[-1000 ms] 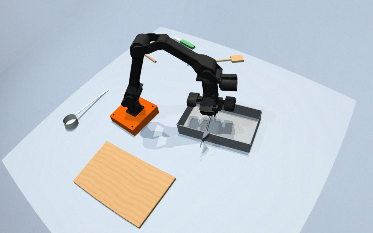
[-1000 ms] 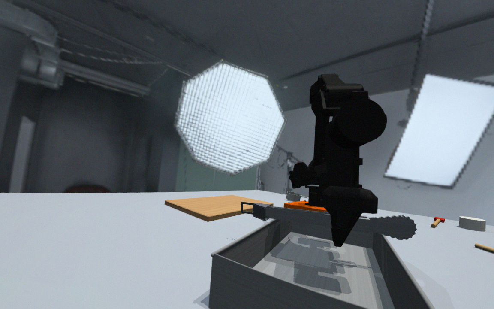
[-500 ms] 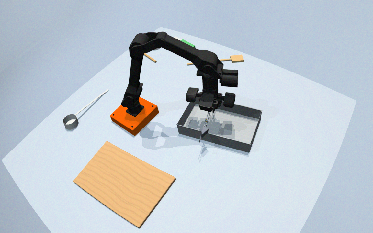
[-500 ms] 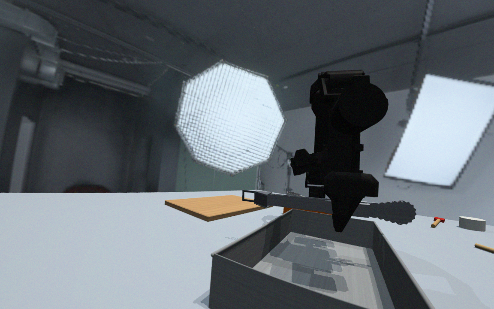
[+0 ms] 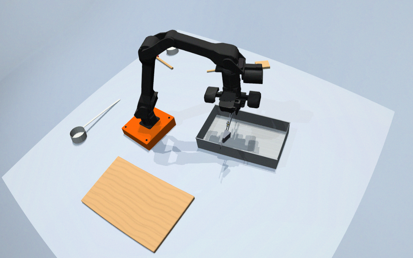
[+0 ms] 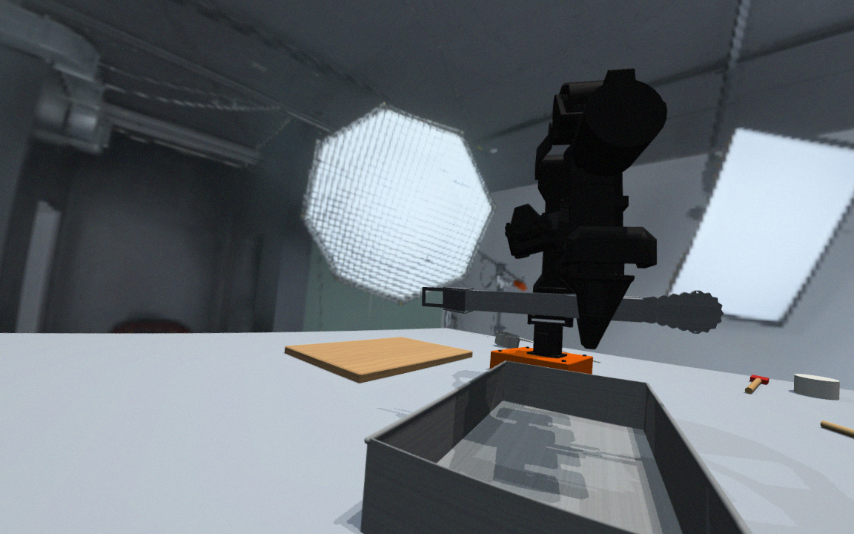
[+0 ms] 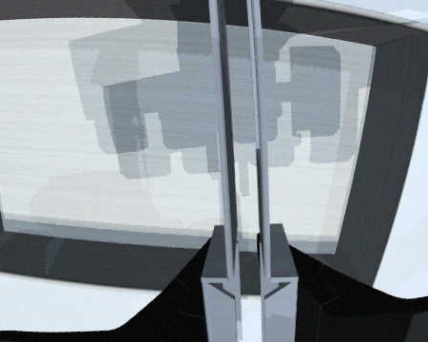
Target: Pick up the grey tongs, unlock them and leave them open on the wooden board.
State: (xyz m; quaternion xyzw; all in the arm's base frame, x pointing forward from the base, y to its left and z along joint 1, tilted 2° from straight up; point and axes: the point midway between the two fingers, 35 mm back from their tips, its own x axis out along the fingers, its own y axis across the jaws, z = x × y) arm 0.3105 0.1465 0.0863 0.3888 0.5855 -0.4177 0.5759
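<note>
Right now my gripper tip is 13 cm past the wooden board, 44 cm to the left of it and 10 cm above it. From my gripper tip the other things lie so: white disc 59 cm behind, 32 cm to the left, 9 cm below; dark roasting tin 5 cm ahead, 1 cm to the right, 8 cm below.
</note>
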